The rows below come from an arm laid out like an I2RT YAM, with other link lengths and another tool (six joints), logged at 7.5 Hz.
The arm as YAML. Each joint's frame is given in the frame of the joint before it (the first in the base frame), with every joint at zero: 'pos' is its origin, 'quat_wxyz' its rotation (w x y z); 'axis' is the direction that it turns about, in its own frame. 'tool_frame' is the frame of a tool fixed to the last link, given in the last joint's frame.
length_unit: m
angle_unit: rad
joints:
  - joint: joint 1
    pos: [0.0, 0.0, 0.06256]
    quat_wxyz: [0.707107, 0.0, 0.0, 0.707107]
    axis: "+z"
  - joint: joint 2
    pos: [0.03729, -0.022, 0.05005]
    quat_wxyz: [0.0, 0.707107, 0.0, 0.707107]
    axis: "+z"
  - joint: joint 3
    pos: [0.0, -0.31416, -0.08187]
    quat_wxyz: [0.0, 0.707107, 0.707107, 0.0]
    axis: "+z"
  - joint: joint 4
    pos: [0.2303, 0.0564, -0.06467]
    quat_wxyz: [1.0, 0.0, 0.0, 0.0]
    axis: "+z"
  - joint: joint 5
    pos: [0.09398, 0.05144, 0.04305]
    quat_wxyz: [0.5, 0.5, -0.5, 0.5]
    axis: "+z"
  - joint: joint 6
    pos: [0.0, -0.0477, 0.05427]
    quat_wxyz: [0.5, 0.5, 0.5, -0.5]
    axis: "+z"
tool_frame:
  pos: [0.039, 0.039, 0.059]
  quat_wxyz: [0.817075, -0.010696, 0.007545, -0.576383]
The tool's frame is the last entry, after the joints.
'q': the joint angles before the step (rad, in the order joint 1, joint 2, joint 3, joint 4, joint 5, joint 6). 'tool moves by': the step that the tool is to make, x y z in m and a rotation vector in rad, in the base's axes. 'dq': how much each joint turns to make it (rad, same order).
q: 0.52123, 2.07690, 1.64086, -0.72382, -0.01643, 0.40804
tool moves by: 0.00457, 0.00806, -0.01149, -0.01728, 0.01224, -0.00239
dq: 0.01255, 0.04393, 0.03031, -0.00556, 0.01391, 0.01033
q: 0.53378, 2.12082, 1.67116, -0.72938, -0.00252, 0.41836
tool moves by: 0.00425, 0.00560, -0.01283, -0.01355, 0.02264, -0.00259
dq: 0.00613, 0.04500, 0.03287, -0.01425, 0.00328, 0.00808
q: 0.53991, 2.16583, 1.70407, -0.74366, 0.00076, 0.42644
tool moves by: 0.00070, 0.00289, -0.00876, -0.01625, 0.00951, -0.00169
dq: 0.00658, 0.02290, 0.00680, -0.00047, 0.01132, 0.00461
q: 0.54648, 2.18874, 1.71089, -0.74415, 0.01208, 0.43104
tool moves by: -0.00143, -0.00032, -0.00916, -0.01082, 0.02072, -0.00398
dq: 0.00116, 0.01625, -0.00196, -0.00518, 0.00025, 0.00536
